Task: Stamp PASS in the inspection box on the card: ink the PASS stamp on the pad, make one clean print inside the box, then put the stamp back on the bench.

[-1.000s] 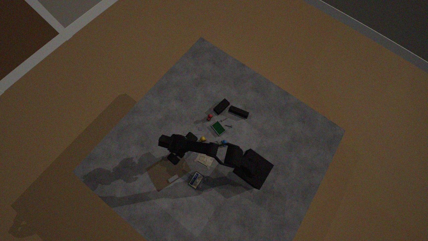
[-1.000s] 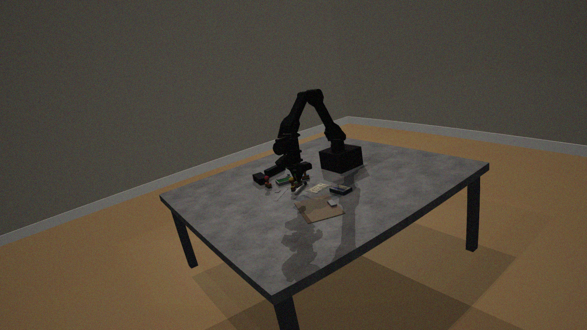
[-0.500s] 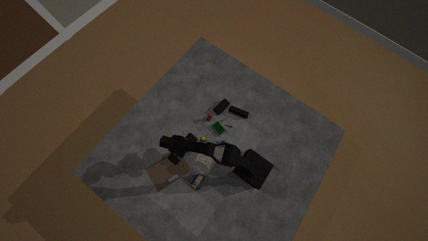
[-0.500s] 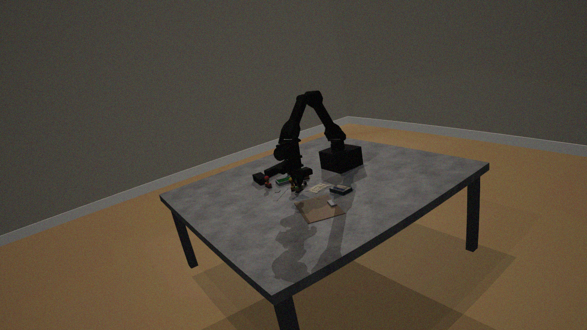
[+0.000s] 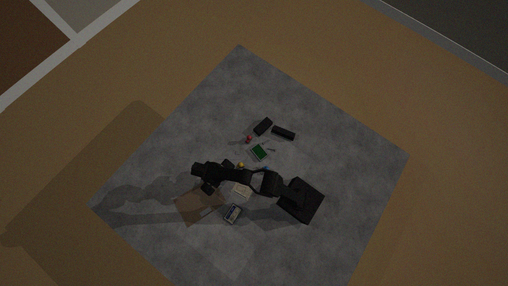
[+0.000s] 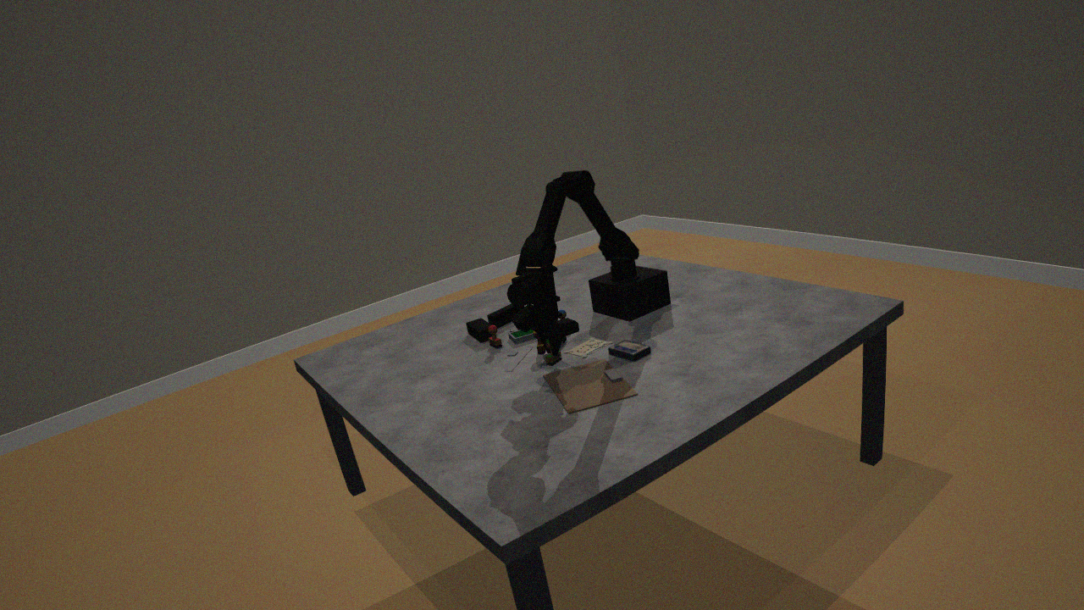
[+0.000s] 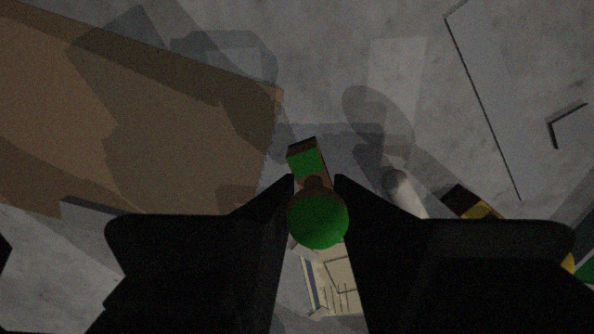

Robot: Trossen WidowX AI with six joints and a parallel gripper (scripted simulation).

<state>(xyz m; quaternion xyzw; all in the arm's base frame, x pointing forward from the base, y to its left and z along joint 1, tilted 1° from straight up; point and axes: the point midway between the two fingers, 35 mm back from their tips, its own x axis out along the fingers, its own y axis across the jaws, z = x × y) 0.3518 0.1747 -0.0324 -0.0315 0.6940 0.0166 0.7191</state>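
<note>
Now: gripper tip 3 cm past the yellow-knobbed stamp, 12 cm to the left of it and 2 cm above it. Also, from my gripper tip: cream card (13 cm behind, 4 cm to the right, 4 cm below); white marker (7 cm behind, 11 cm to the right, 3 cm below); green-knobbed stamp (right at my gripper tip).
</note>
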